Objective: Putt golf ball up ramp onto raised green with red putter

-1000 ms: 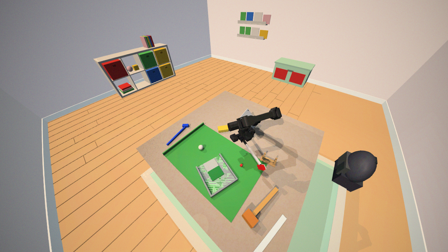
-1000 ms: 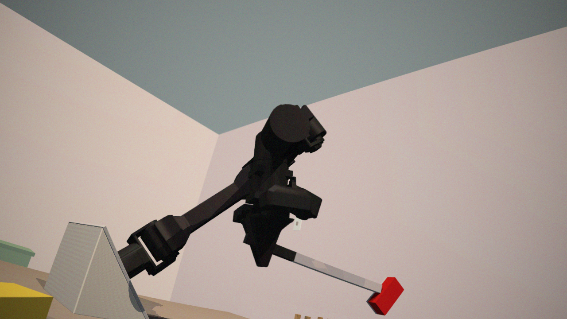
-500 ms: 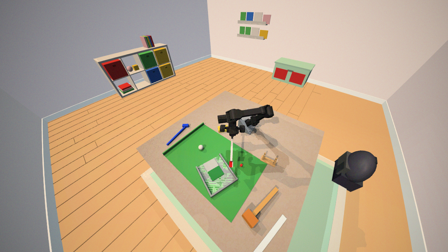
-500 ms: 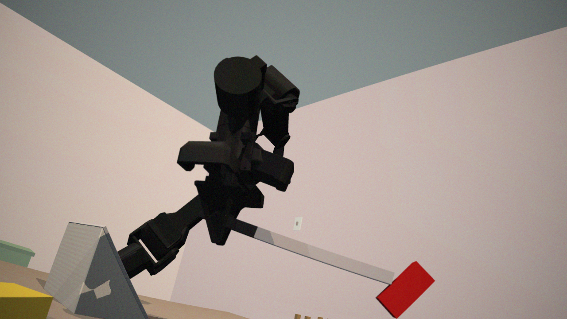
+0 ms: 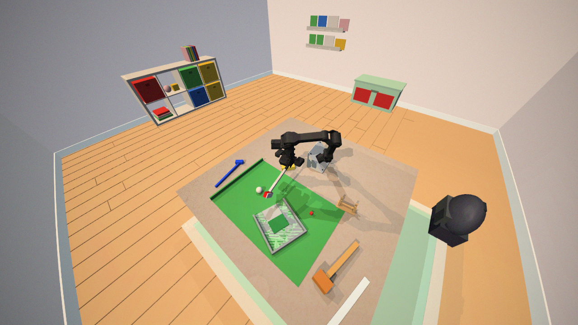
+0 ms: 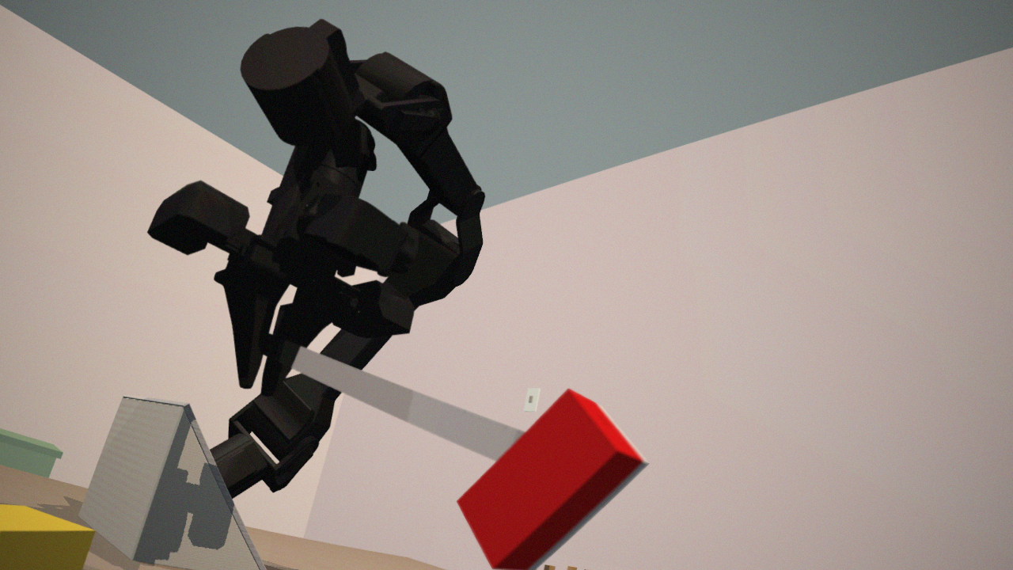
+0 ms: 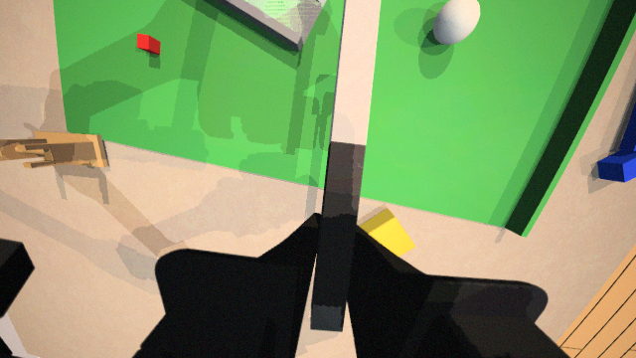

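Now: gripper tip 8 cm past the yellow block, 10 cm to the left of it and 13 cm above it. From my gripper tip the other things lie so: red putter: 12 cm ahead, 3 cm to the left; small red cube: 9 cm ahead, 27 cm to the left, 14 cm below; white golf ball: 21 cm ahead, 8 cm to the right, 12 cm below.
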